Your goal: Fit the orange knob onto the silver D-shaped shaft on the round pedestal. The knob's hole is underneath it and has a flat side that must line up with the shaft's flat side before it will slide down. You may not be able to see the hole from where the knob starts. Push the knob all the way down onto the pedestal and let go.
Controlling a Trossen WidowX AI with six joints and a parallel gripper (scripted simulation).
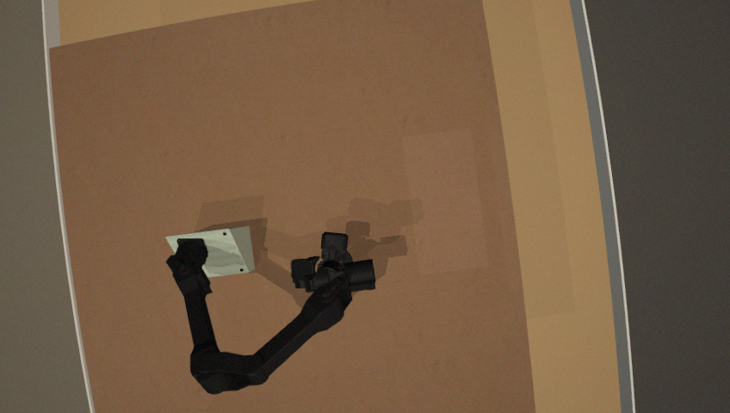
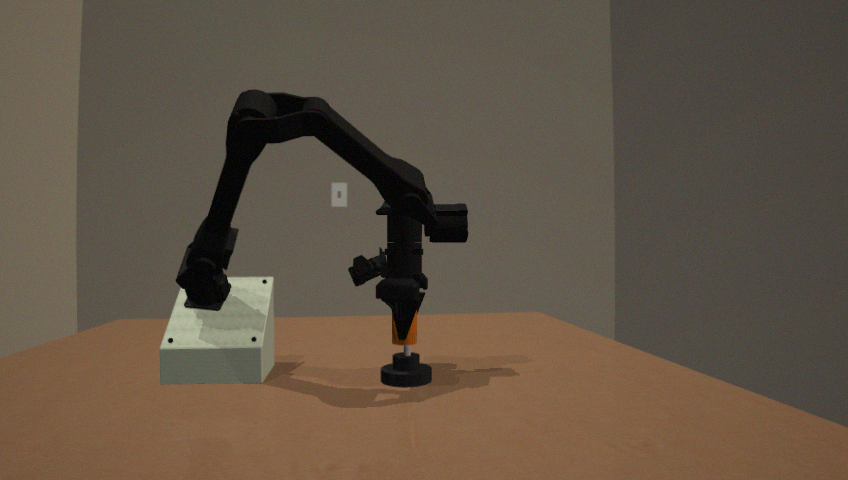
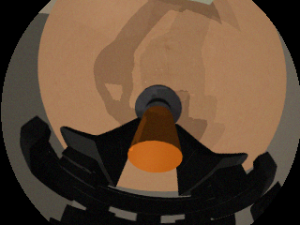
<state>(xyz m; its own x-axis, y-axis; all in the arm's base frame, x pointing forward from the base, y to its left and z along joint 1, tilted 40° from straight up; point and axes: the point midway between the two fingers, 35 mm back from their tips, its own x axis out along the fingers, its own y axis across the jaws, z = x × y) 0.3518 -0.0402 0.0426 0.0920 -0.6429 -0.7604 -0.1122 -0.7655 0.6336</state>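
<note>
Right now the orange knob is 30 mm above my gripper tip. Also, from my gripper tip: black round pedestal 40 mm below.
</note>
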